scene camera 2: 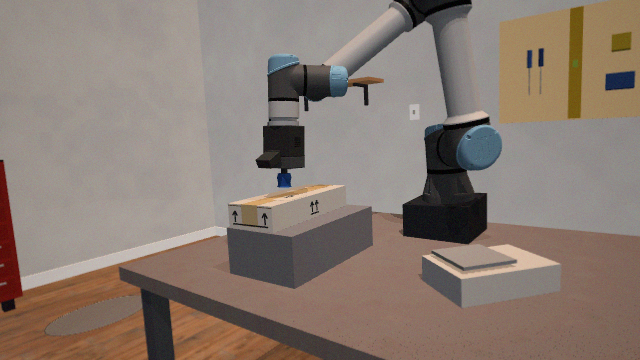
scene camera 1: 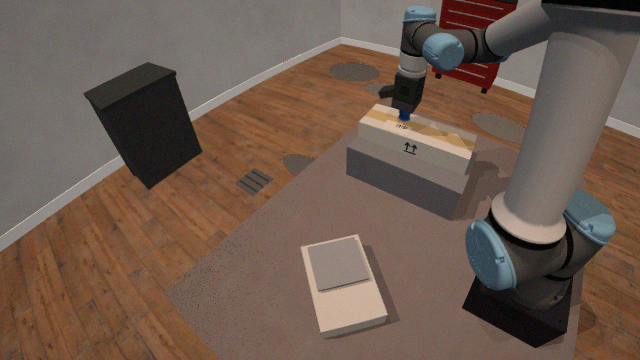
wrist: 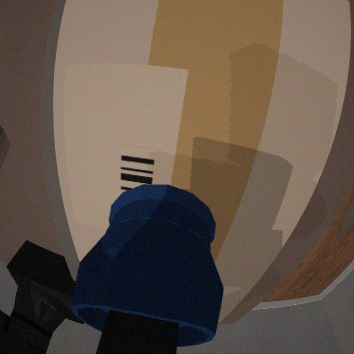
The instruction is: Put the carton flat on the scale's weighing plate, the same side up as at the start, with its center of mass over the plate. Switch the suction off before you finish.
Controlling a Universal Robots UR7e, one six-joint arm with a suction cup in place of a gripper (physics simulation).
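Frame: origin at the arm's base, x ahead, y left, z up, level; metres.
Seen in the pictures: hand, its tool point: (scene camera 2: 284, 186) (scene camera 1: 404, 117) (wrist: 160, 231); arm's base, origin of its link: (scene camera 2: 448, 198) (wrist: 42, 299).
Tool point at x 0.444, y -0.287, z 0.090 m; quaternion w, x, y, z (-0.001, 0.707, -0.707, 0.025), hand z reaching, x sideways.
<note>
Pixels of each thing's middle, then the offset from my tool point to it. Level surfaces: height alone.
- long cream carton, middle of its body: (wrist: 175, 229) (scene camera 2: 293, 204) (scene camera 1: 417, 136) 0.048 m back, 0.011 m right, 0.055 m down
- scale, middle of its body: (scene camera 2: 487, 269) (scene camera 1: 341, 282) 0.060 m back, 0.463 m left, 0.163 m down
- grey block, middle of its body: (scene camera 2: 306, 237) (scene camera 1: 411, 164) 0.055 m back, 0.021 m left, 0.141 m down
- table, height of its surface: 0.198 m down
The long cream carton (scene camera 1: 435, 152) (scene camera 2: 295, 212) (wrist: 110, 40) lies flat on top of the grey block, taped side with the barcode label up, and the arrows on its sides point up. My gripper (scene camera 1: 404, 118) (scene camera 2: 284, 184) (wrist: 162, 210), a blue suction cup, points down just above the carton's top near its middle; in scene camera 2 a small gap shows between them. It is open and holds nothing. The scale (scene camera 1: 352, 305) (scene camera 2: 510, 286) stands apart from the block, and its grey weighing plate (scene camera 1: 340, 265) (scene camera 2: 472, 256) bears nothing.
The grey block (scene camera 1: 405, 187) (scene camera 2: 260, 256) stands on the table (scene camera 1: 260, 280) (scene camera 2: 360, 300) near one edge. The arm's black base (scene camera 1: 515, 320) (scene camera 2: 442, 220) is on the same table. A red tool cabinet (scene camera 1: 470, 67) (scene camera 2: 7, 240) and a black cabinet (scene camera 1: 150, 130) stand beyond the table.
</note>
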